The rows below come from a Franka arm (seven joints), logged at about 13 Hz.
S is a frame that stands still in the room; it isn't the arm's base.
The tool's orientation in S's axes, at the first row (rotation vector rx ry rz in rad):
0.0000 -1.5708 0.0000
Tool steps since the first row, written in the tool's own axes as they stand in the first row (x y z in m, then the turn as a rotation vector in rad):
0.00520 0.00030 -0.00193 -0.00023 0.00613 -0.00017
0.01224 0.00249 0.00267 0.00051 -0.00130 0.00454
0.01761 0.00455 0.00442 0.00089 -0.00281 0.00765
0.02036 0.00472 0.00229 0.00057 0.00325 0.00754
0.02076 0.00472 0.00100 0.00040 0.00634 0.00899
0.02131 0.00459 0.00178 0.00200 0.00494 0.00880
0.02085 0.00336 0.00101 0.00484 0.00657 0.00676
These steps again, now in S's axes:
0.00193 0.00030 0.00520 0.00017 0.00613 -0.00023
-0.00267 0.00249 0.01224 -0.00454 -0.00130 0.00051
-0.00442 0.00455 0.01761 -0.00765 -0.00281 0.00089
-0.00229 0.00472 0.02036 -0.00754 0.00325 0.00057
-0.00100 0.00472 0.02076 -0.00899 0.00634 0.00040
-0.00178 0.00459 0.02131 -0.00880 0.00494 0.00200
-0.00101 0.00336 0.02085 -0.00676 0.00657 0.00484

